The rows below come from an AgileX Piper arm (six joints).
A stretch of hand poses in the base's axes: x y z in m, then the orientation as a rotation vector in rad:
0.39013, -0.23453, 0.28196, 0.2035, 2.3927, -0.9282
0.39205, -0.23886, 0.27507, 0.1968, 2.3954, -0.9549
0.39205, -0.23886, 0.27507, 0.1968, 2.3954, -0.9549
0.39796, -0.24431, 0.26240, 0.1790, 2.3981, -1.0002
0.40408, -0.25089, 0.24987, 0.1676, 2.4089, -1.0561
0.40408, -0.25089, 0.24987, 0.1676, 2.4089, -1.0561
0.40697, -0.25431, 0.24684, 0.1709, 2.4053, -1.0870
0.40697, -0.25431, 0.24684, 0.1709, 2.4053, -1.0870
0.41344, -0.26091, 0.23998, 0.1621, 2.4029, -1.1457
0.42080, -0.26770, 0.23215, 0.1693, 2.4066, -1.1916
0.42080, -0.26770, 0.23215, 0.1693, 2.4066, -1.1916
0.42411, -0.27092, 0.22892, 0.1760, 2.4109, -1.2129
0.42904, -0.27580, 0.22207, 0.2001, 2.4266, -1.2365
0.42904, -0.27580, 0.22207, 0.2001, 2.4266, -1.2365
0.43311, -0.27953, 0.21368, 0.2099, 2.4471, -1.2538
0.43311, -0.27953, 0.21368, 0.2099, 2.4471, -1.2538
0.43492, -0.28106, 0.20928, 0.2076, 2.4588, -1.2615
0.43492, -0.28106, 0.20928, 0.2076, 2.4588, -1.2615
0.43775, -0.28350, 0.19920, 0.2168, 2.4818, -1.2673
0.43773, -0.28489, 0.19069, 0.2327, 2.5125, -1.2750
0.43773, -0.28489, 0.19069, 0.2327, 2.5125, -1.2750
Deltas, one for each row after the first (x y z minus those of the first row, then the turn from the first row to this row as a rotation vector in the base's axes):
0.00192, -0.00433, -0.00689, -0.0177, 0.0124, -0.0043
0.00192, -0.00433, -0.00689, -0.0177, 0.0124, -0.0043
0.00783, -0.00978, -0.01956, -0.0494, 0.0335, -0.0070
0.01395, -0.01636, -0.03209, -0.0833, 0.0647, -0.0194
0.01395, -0.01636, -0.03209, -0.0833, 0.0647, -0.0194
0.01684, -0.01978, -0.03512, -0.1030, 0.0719, -0.0308
0.01684, -0.01978, -0.03512, -0.1030, 0.0719, -0.0308
0.02331, -0.02638, -0.04198, -0.1417, 0.0931, -0.0435
0.03067, -0.03317, -0.04981, -0.1667, 0.1122, -0.0640
0.03067, -0.03317, -0.04981, -0.1667, 0.1122, -0.0640
0.03398, -0.03639, -0.05304, -0.1766, 0.1228, -0.0763
0.03891, -0.04127, -0.05989, -0.1801, 0.1408, -0.1031
0.03891, -0.04127, -0.05989, -0.1801, 0.1408, -0.1031
0.04298, -0.04500, -0.06828, -0.1811, 0.1634, -0.1191
0.04298, -0.04500, -0.06828, -0.1811, 0.1634, -0.1191
0.04479, -0.04653, -0.07268, -0.1821, 0.1770, -0.1224
0.04479, -0.04653, -0.07268, -0.1821, 0.1770, -0.1224
0.04762, -0.04897, -0.08276, -0.1756, 0.1973, -0.1346
0.04760, -0.05036, -0.09127, -0.1662, 0.2239, -0.1533
0.04760, -0.05036, -0.09127, -0.1662, 0.2239, -0.1533

